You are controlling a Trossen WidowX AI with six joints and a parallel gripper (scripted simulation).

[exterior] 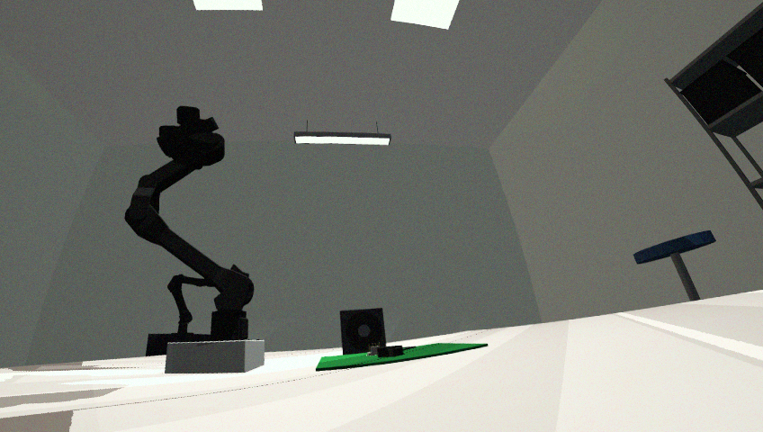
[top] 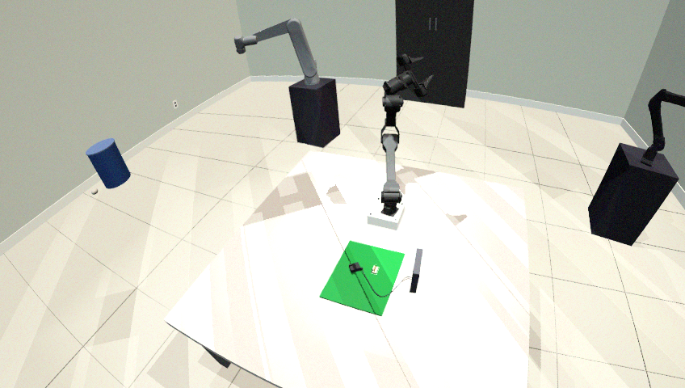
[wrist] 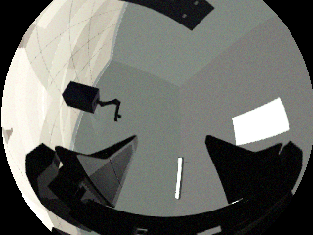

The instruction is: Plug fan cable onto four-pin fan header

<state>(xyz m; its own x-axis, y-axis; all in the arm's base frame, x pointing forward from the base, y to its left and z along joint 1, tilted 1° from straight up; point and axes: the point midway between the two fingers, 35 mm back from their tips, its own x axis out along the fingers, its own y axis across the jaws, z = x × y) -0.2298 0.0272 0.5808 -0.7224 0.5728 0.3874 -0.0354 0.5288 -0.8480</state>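
The black plug is 59 cm ahead of my gripper tip, 5 cm to the right of it and 62 cm below it. Also, from my gripper tip: fan 54 cm ahead, 17 cm to the left, 58 cm below; then white four-pin header 56 cm ahead, 2 cm to the left, 64 cm below; then green board 60 cm ahead, 1 cm to the right, 65 cm below.
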